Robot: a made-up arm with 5 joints.
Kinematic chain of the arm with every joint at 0, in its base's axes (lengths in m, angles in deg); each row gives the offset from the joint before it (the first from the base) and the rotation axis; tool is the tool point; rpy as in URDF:
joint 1: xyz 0.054 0 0.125 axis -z
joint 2: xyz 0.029 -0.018 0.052 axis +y
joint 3: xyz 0.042 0 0.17 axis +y
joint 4: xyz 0.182 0 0.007 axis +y
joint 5: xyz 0.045 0.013 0 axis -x
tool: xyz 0 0 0 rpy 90 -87.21 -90
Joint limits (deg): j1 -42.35..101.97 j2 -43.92..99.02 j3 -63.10..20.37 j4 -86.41..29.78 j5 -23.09..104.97
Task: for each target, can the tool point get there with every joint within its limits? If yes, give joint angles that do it. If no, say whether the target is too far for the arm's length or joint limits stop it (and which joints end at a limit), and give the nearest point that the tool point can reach.
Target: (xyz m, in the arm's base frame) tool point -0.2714 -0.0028 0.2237
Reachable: no: joint limits stop it (at a limit: joint 2, joint 3, joint 4) | nearest point -0.1085 -0.0014 0.4901 | short by 0.312 m
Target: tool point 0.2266 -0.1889 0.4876
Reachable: yes | joints 46.47 15.83 -52.21 -56.57 23.14
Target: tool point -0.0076 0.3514 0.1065
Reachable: no: joint limits stop it (at a limit: joint 1, joint 3, joint 4) | nearest point 0.2525 0.1742 0.0748 | short by 0.316 m
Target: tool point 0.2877 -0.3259 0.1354
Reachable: yes | joints 53.65 65.96 -34.09 -54.97 67.95
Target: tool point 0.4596 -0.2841 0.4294
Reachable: no: too far | nearest point 0.3664 -0.2188 0.3678 | short by 0.129 m
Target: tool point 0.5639 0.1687 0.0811
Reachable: no: too far | nearest point 0.4553 0.1328 0.1027 | short by 0.116 m
